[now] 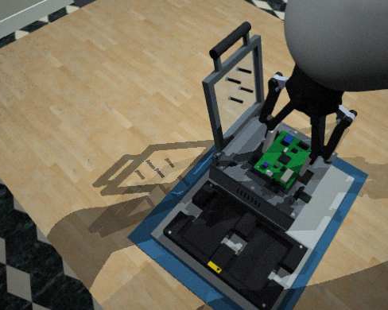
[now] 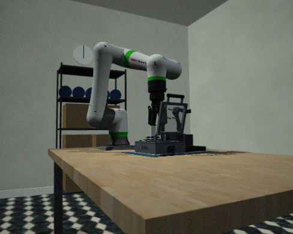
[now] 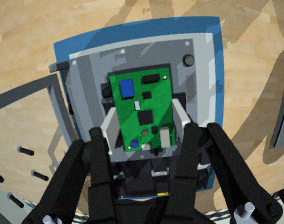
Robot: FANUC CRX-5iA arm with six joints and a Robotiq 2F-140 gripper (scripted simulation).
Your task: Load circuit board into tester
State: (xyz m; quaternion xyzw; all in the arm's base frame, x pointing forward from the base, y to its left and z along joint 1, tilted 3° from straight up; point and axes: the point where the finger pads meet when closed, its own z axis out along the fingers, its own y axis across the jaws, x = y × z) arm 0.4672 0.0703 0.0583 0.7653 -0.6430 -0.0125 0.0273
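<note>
The green circuit board lies 2 cm below my hand. Round my hand: tester lid 12 cm ahead, 8 cm above, 2 cm to the left; then tester 4 cm to the left, 2 cm ahead, 1 cm above.
</note>
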